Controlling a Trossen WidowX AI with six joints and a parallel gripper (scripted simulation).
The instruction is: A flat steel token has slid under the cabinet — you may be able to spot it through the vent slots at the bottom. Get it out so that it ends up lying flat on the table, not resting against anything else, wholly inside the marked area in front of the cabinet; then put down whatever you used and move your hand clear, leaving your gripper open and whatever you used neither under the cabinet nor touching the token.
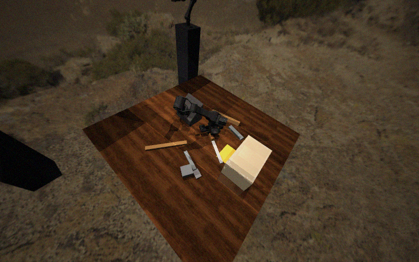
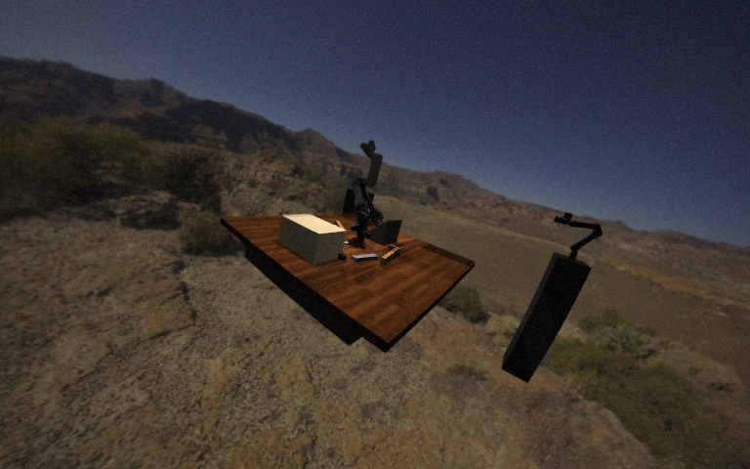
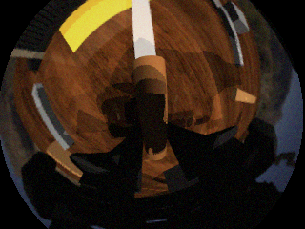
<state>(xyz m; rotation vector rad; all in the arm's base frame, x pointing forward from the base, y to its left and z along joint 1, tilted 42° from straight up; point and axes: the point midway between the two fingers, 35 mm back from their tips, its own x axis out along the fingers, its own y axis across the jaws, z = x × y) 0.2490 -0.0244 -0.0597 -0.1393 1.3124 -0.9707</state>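
My gripper tip is 15 cm short of the grey bar and 17 cm to the right of it. Round my gripper tip: steel token (33 cm ahead, 2 cm to the right, 1 cm below); wooden stick (16 cm behind, 32 cm to the right); grey scraper (11 cm ahead, 31 cm to the right).
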